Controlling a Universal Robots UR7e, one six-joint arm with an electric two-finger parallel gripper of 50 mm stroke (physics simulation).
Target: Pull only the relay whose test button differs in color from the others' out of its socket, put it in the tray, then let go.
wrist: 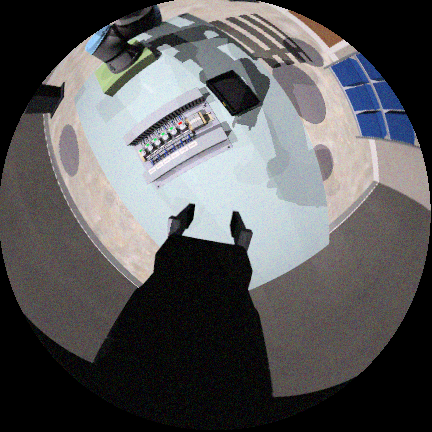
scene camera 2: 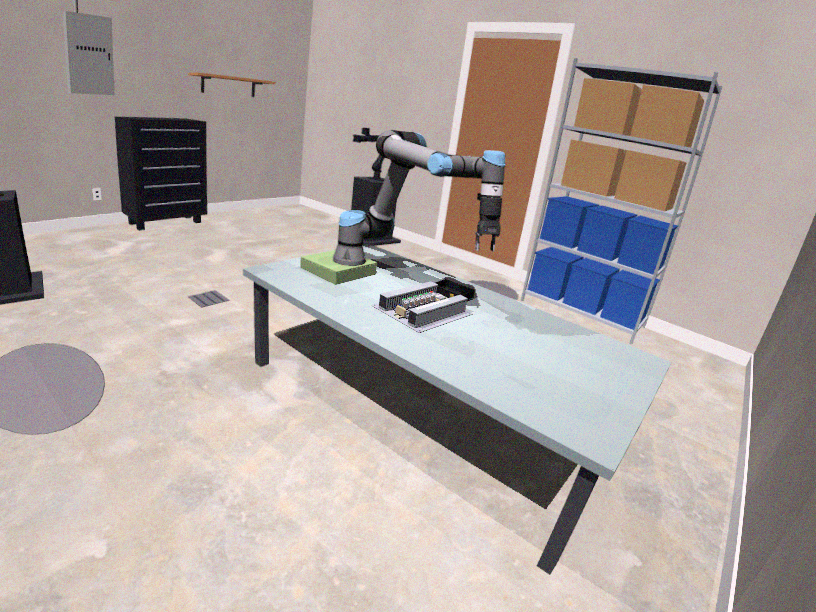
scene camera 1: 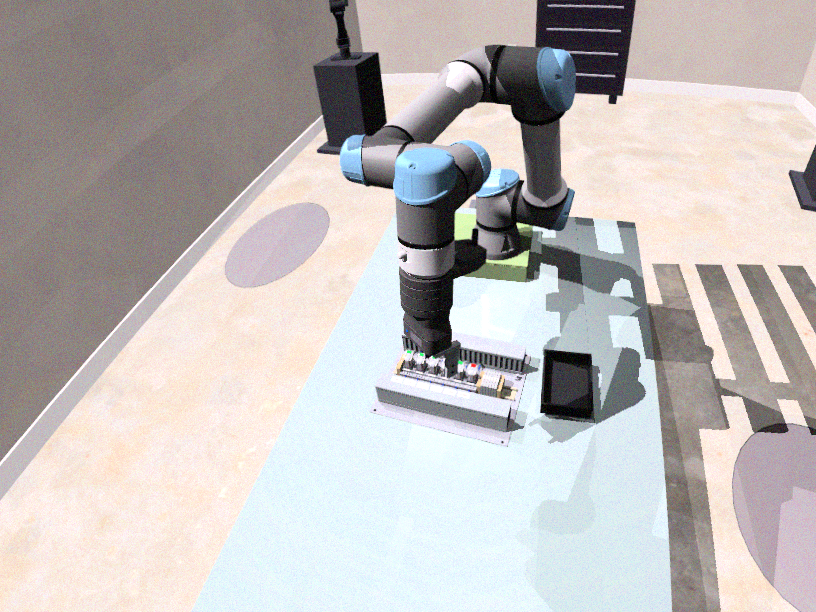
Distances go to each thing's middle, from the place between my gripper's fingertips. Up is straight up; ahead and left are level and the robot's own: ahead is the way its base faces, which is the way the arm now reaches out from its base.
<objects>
I see the grey panel (scene camera 1: 451, 426) 200 mm behind my hand, 60 mm to the right of it and 310 mm below it.
</objects>
